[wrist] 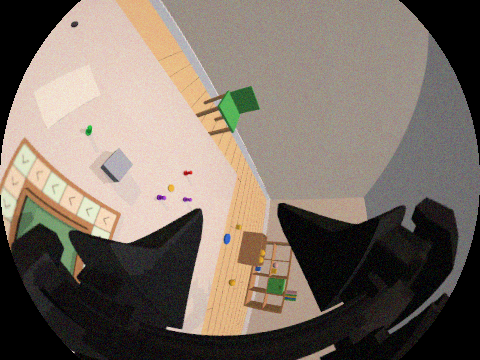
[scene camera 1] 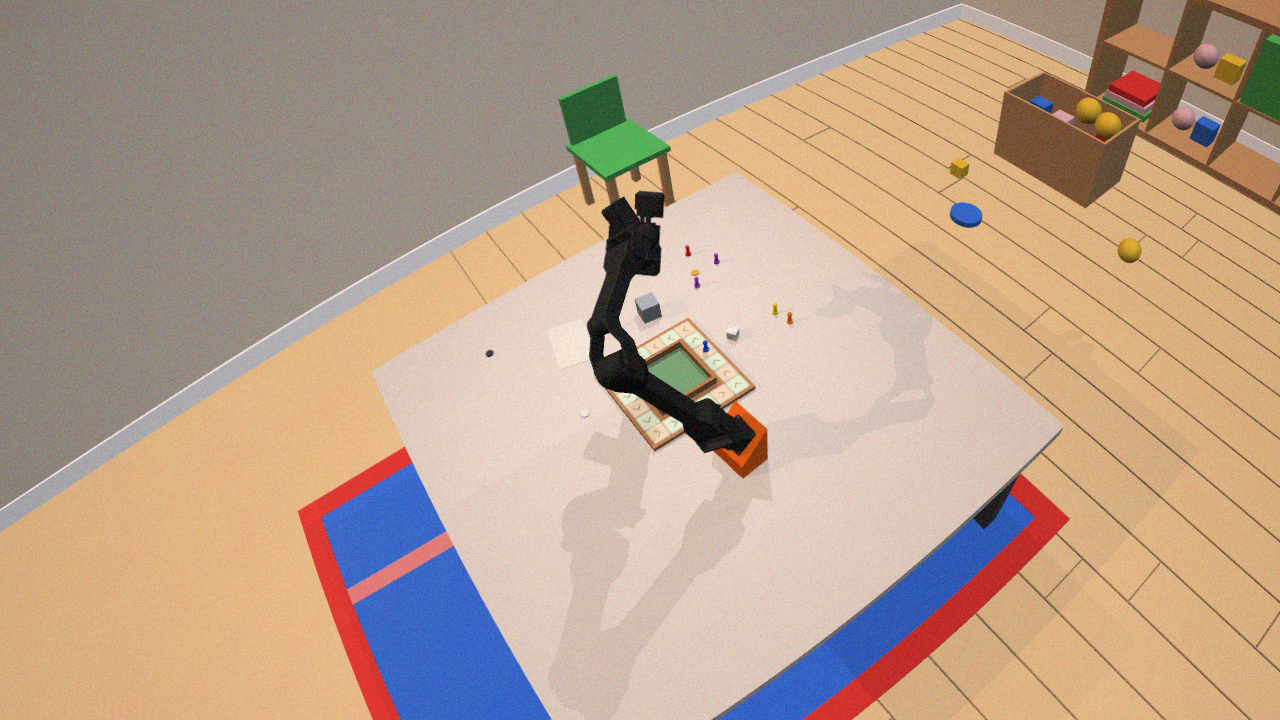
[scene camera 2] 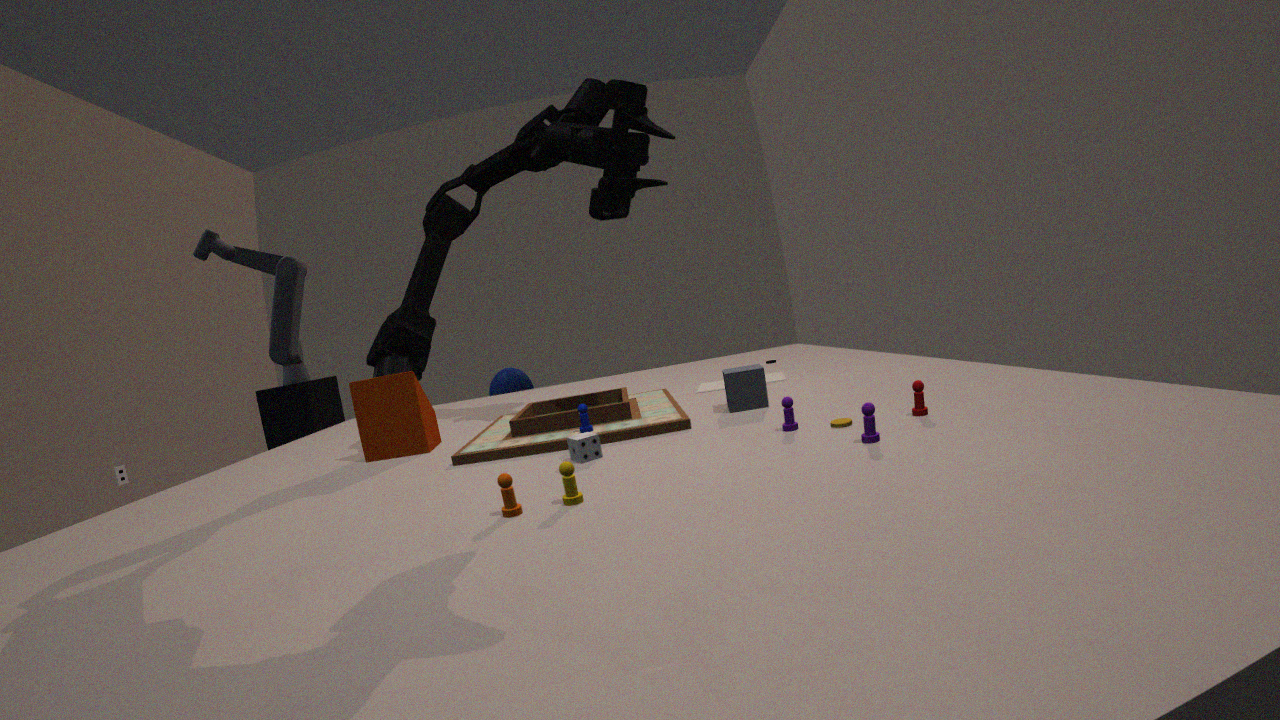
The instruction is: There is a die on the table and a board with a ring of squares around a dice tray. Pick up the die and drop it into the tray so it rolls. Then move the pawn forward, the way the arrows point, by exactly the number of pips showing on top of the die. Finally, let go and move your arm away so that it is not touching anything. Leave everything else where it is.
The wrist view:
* gripper: 240, 212
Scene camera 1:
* gripper: 654, 225
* green dice tray: 677, 369
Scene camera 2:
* gripper: 669, 160
